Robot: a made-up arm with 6 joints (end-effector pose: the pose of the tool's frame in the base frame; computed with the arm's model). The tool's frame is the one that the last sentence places. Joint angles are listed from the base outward.
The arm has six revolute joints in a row. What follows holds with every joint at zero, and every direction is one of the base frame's.
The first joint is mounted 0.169 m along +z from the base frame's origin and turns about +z.
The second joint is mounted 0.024 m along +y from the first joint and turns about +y.
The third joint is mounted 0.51 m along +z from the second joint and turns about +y.
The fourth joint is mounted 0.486 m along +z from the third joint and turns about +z.
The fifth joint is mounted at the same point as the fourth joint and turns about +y.
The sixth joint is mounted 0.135 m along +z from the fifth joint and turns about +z.
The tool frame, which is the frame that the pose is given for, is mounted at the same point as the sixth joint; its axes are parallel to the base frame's.
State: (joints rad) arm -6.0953 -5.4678 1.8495 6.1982 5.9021 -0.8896
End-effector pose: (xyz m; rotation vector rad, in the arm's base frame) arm 0.6787 0.1578 -0.0016 -1.2777 1.9273 -0.3679
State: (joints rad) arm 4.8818 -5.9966 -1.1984 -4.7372 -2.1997 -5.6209
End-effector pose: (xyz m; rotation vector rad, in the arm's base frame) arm -0.1141 0.1620 0.9050 -1.1087 -2.0199 1.4357
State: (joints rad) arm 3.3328 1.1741 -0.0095 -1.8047 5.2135 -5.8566
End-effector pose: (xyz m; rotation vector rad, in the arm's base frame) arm -0.9428 -0.3243 0.5585 -0.3238 -2.0146 2.0066
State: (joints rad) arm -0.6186 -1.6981 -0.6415 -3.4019 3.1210 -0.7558
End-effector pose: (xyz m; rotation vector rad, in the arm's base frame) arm -0.6018 0.4587 -0.1417 0.9715 -0.0539 1.8966
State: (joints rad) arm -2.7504 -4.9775 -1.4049 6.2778 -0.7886 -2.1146
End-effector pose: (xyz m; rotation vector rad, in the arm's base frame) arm -0.3043 -0.1520 0.8714 0.3025 0.9127 1.3122
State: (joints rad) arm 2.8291 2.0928 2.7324 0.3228 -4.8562 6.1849
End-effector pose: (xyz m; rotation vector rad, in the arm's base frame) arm 0.0232 -0.0772 0.0975 -0.0052 -0.4521 2.7402
